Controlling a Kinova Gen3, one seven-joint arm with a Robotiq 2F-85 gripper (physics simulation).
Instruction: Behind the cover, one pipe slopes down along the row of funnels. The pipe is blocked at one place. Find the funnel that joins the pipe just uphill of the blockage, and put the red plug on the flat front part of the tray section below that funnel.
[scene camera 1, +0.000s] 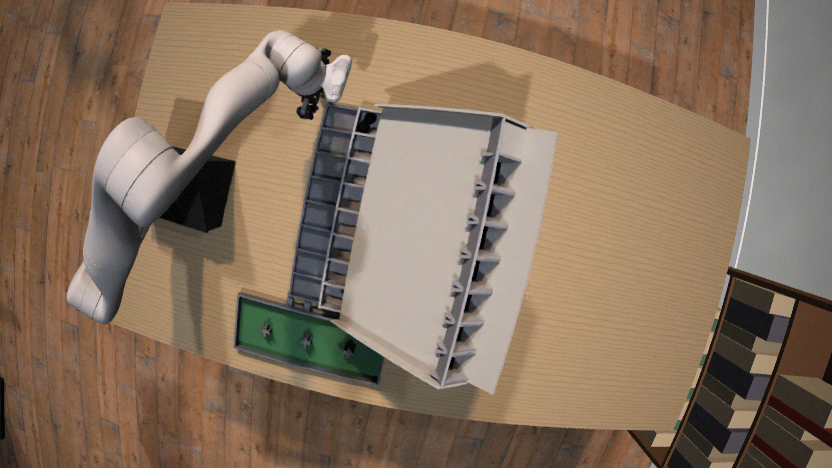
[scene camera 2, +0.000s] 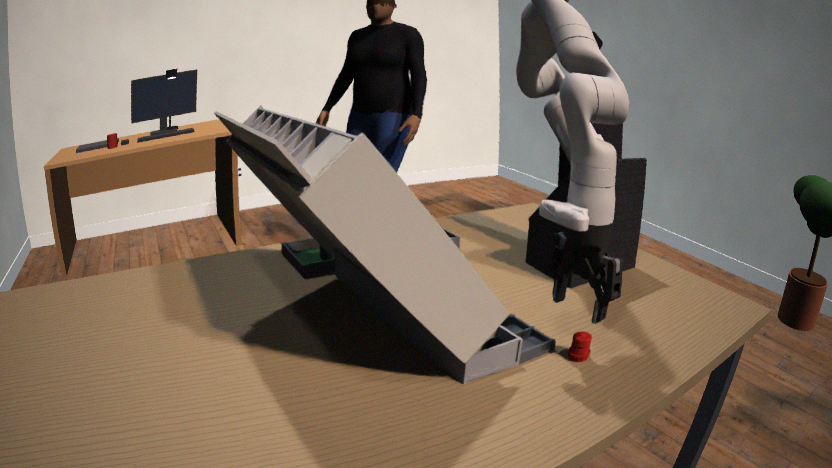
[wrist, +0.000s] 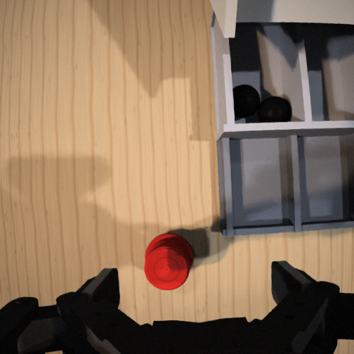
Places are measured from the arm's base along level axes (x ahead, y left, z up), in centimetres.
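Where they show: gripper, fingertip midpoint: (scene camera 2: 577, 311).
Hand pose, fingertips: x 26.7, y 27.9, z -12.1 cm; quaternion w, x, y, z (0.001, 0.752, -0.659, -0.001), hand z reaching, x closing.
After its pixels a point has its place.
The red plug (scene camera 2: 580, 346) {x 27.2, y 30.8, z -16.7 cm} (wrist: 167, 267) stands upright on the table, just off the corner of the tray (scene camera 1: 318, 215) {x 35.1, y 2.0, z -19.0 cm} (scene camera 2: 493, 363) {x 40.6, y 27.0, z -17.7 cm} (wrist: 260, 230). It does not show in scene camera 1, where the arm covers that area. My gripper (scene camera 1: 315, 85) {x 26.7, y 27.8, z -12.1 cm} (scene camera 2: 578, 308) {x 26.7, y 27.8, z -12.1 cm} (wrist: 194, 282) is open and empty, above the plug, which shows between the fingers but nearer the left one in the wrist view. Two black balls (wrist: 246, 101) (wrist: 275, 109) lie in the back part of the tray's end section. The cover (scene camera 1: 424, 232) {x 55.9, y 8.3, z 3.7 cm} (scene camera 2: 401, 232) {x 55.5, y 29.7, z 4.2 cm} hides the pipe and blockage. The row of funnels (scene camera 1: 485, 236) {x 65.0, y 11.4, z 8.3 cm} runs along its top.
A green-floored tray (scene camera 1: 285, 317) {x 34.4, y -22.8, z -19.2 cm} (scene camera 2: 308, 254) {x 53.9, y -27.5, z -19.3 cm} with small grey pieces adjoins the far end of the sectioned tray. The black robot base block (scene camera 1: 215, 200) {x 12.3, y -1.6, z -11.5 cm} (scene camera 2: 634, 215) {x -7.5, y 5.6, z -6.9 cm} stands on the table. A person (scene camera 2: 384, 69) stands behind the table.
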